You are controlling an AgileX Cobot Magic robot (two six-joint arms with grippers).
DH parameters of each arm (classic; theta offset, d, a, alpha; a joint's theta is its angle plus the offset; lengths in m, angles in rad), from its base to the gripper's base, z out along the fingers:
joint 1: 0 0.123 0 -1.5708
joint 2: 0.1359 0 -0.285 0
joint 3: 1.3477 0 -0.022 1.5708
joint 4: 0 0.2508 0 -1.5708
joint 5: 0 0 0.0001 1.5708
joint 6: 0 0.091 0 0
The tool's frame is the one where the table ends.
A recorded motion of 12 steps. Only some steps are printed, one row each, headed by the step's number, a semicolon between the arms.
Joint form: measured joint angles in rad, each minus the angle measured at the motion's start. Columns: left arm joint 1, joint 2, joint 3, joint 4, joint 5, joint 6; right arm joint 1, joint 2, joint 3, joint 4, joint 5, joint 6.
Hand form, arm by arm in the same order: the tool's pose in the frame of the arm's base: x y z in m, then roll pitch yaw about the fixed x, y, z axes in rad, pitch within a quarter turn. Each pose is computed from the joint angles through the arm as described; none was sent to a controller.
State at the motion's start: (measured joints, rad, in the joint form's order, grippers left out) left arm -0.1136 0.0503 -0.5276 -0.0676 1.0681 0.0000; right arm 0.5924 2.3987 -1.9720 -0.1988 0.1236 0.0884
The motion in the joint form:
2: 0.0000 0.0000 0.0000 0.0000 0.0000 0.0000; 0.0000 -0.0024 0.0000 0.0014 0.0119 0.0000
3: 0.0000 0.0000 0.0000 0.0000 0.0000 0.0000; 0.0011 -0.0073 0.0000 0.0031 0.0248 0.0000
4: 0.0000 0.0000 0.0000 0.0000 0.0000 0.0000; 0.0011 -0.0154 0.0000 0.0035 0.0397 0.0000
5: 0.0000 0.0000 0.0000 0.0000 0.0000 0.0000; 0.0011 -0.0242 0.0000 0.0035 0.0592 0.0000
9: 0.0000 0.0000 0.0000 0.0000 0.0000 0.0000; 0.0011 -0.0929 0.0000 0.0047 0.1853 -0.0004
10: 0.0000 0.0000 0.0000 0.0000 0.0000 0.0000; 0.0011 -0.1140 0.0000 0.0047 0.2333 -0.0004
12: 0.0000 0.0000 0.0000 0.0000 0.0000 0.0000; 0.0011 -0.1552 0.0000 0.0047 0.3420 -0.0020
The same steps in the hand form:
2: -0.0010 -0.0053 0.2847 -3.0235 1.0653 3.0953; 0.4649 0.3099 0.1826 -2.9088 1.0868 -2.3172
3: -0.0010 -0.0053 0.2847 -3.0235 1.0653 3.0953; 0.4640 0.3098 0.1844 -2.9141 1.0795 -2.3237
4: -0.0010 -0.0053 0.2847 -3.0235 1.0653 3.0953; 0.4632 0.3090 0.1877 -2.9160 1.0730 -2.3283
5: -0.0010 -0.0053 0.2847 -3.0235 1.0653 3.0953; 0.4622 0.3079 0.1911 -2.9182 1.0626 -2.3338
9: -0.0010 -0.0053 0.2847 -3.0235 1.0653 3.0953; 0.4539 0.2998 0.2191 -2.9280 1.0075 -2.3658
10: -0.0010 -0.0053 0.2847 -3.0235 1.0653 3.0953; 0.4507 0.2966 0.2269 -2.9324 0.9815 -2.3785
12: -0.0010 -0.0053 0.2847 -3.0235 1.0653 3.0953; 0.4432 0.2894 0.2411 -2.9405 0.9159 -2.4047

